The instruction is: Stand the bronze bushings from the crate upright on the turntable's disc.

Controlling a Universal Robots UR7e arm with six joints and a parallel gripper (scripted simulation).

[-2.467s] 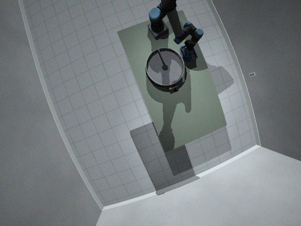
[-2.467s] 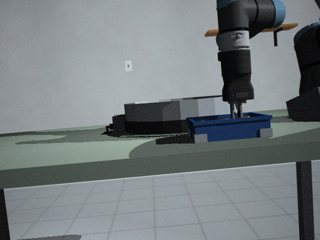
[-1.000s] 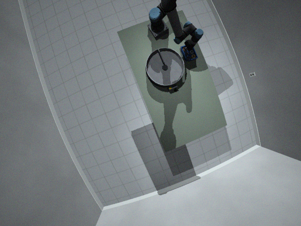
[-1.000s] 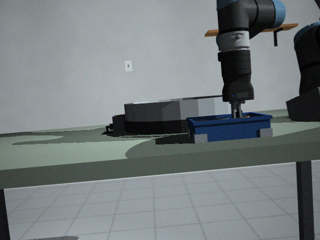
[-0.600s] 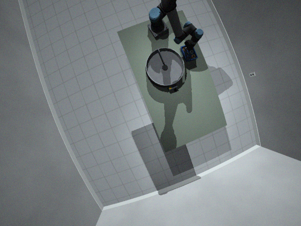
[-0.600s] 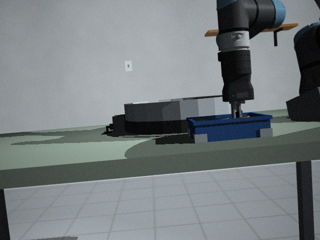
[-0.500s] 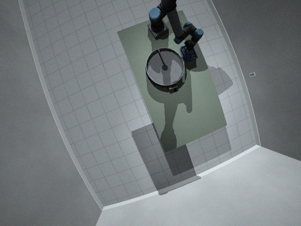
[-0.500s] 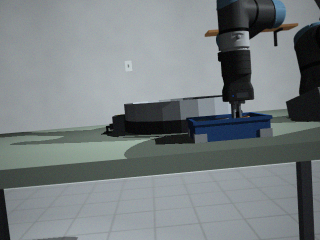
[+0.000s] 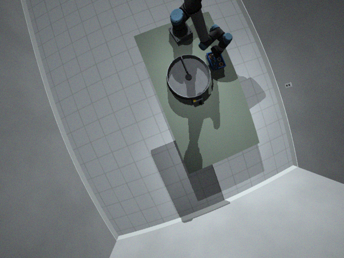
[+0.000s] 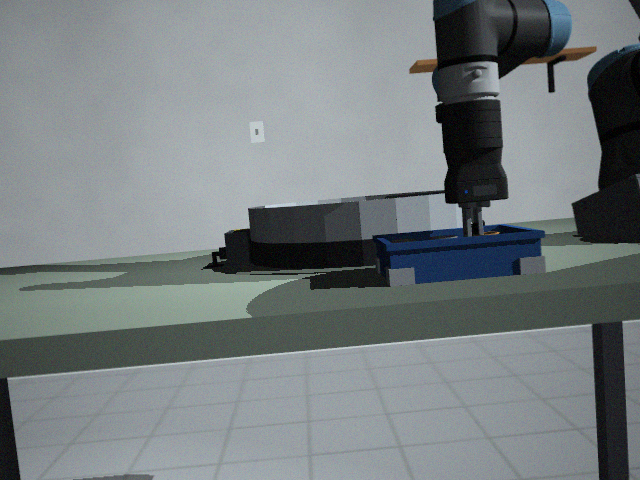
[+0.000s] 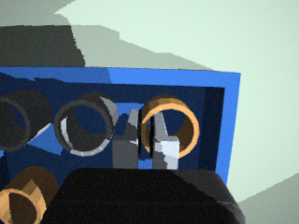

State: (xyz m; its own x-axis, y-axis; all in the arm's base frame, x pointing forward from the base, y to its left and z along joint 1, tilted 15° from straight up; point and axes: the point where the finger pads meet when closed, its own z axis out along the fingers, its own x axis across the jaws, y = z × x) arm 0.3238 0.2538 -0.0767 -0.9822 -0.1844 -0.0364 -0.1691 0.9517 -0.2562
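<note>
Right now my hand is 40 mm to the right of the crate, 30 mm short of it and 20 mm above it. Round my hand: turntable disc 290 mm to the right, 160 mm ahead, 10 mm above.
</note>
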